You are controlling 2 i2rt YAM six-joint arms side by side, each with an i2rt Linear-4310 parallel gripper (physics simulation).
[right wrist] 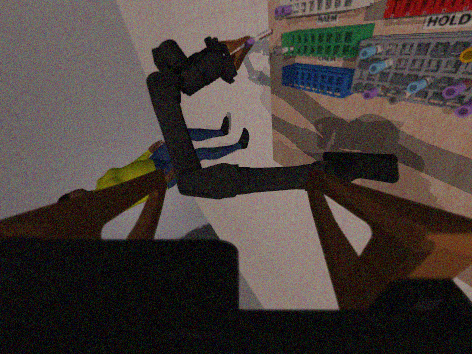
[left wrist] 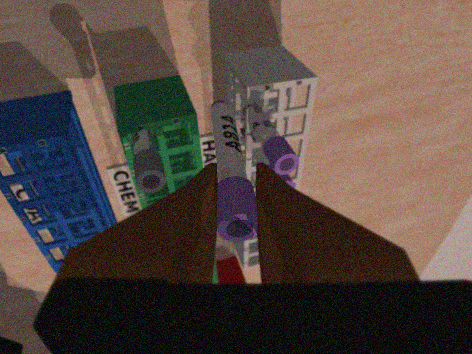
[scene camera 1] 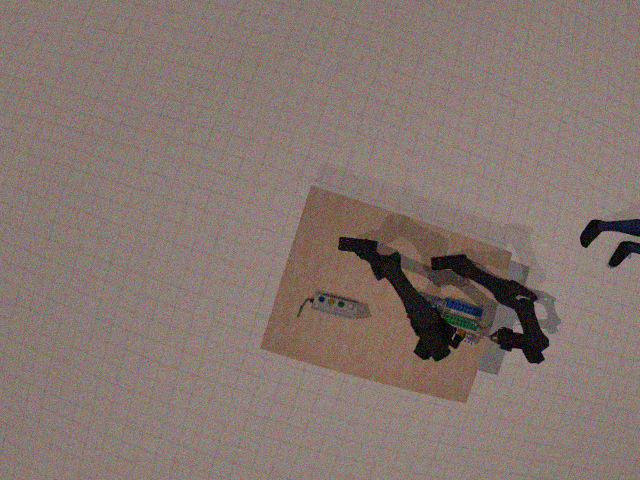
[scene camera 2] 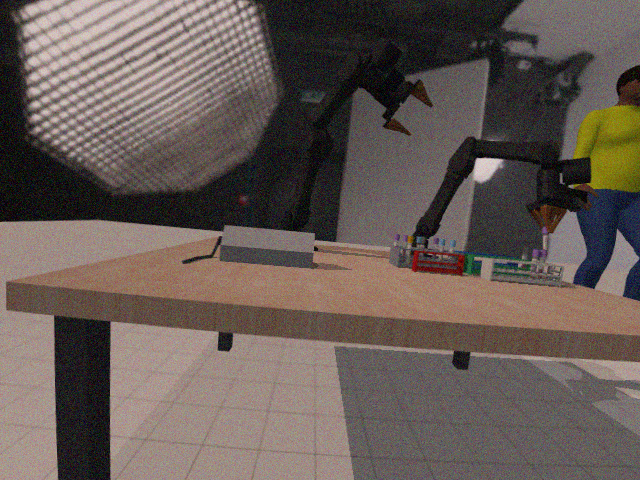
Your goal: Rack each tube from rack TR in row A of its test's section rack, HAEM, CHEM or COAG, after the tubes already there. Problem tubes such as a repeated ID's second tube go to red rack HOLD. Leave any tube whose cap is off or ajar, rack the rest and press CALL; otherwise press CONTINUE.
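Pixels of known places: left gripper, fingertip midpoint: (right wrist: 250,40) (left wrist: 236,177) (scene camera 1: 490,337) (scene camera 2: 548,233); right gripper, fingertip midpoint: (right wrist: 236,177) (scene camera 1: 453,329) (scene camera 2: 421,120); left arm's base, origin of the base link: (right wrist: 356,164) (scene camera 1: 448,262); right arm's base, origin of the base link: (scene camera 1: 357,245).
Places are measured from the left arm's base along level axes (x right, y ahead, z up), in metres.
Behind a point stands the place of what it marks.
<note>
My left gripper (left wrist: 236,177) {x -0.120, y 0.387, z 0.141 m} (scene camera 2: 551,230) {x -0.120, y 0.387, z 0.141 m} is shut on a purple-capped tube (left wrist: 237,202) {x -0.122, y 0.383, z 0.155 m} (scene camera 2: 544,240) {x -0.107, y 0.387, z 0.121 m} marked A814, held upright over the end of the white HAEM rack (left wrist: 272,70) {x -0.090, y 0.435, z 0.040 m} (scene camera 2: 486,269) {x 0.092, y 0.358, z 0.027 m}. Its lower end overlaps the rack in the left wrist view; how deep it sits is unclear. Other purple-capped tubes (left wrist: 281,156) {x -0.070, y 0.411, z 0.094 m} stand in that rack. A grey-capped tube (left wrist: 150,172) {x -0.107, y 0.346, z 0.094 m} stands in the green CHEM rack (left wrist: 152,100) {x -0.109, y 0.357, z 0.031 m}. My right gripper (scene camera 2: 420,120) {x 0.240, y 0.201, z 0.430 m} is open and empty, high above the table. Grey rack TR (scene camera 2: 397,257) {x 0.270, y 0.200, z 0.028 m} holds several tubes with light-blue, purple and orange caps.
The blue rack (left wrist: 40,112) {x -0.138, y 0.294, z 0.025 m} (right wrist: 344,91) {x 0.037, y 0.201, z 0.050 m} stands beside the green one. Red rack HOLD (scene camera 2: 438,270) {x 0.202, y 0.295, z 0.010 m} (right wrist: 425,8) {x 0.170, y 0.285, z 0.030 m} stands near TR. A button box (scene camera 1: 334,306) {x 0.646, y 0.157, z 0.071 m} (scene camera 2: 266,254) {x 0.660, y 0.204, z 0.025 m} with a cable is farther left. A person in a yellow top (scene camera 2: 615,147) stands beyond the table.
</note>
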